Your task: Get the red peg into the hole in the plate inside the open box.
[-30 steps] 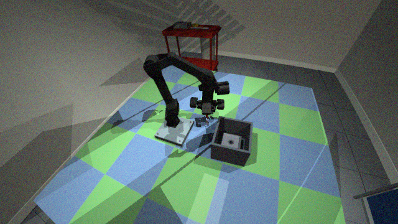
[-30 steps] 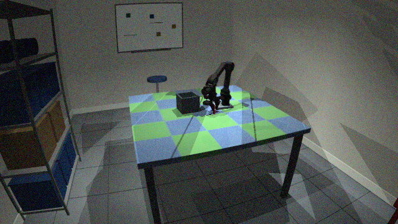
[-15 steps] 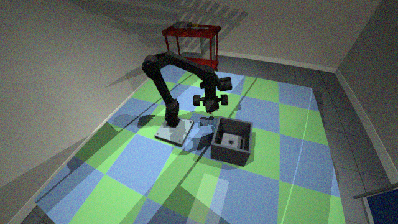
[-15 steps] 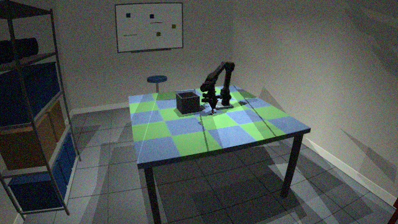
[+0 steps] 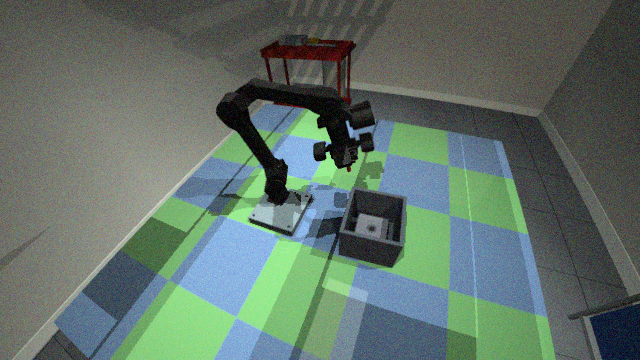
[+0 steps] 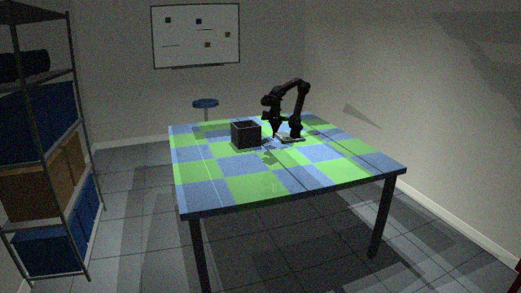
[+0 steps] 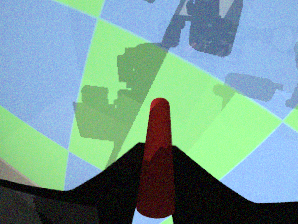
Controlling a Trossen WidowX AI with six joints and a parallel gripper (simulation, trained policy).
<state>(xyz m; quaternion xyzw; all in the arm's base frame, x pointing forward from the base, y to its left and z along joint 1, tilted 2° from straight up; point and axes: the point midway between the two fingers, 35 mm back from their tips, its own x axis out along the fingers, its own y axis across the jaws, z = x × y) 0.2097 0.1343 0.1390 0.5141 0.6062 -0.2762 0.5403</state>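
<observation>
Now: the plate 13 cm ahead of my gripper tip, 19 cm to the right of it and 8 cm below it. Round my gripper tip: red peg: 1 cm to the right.
</observation>
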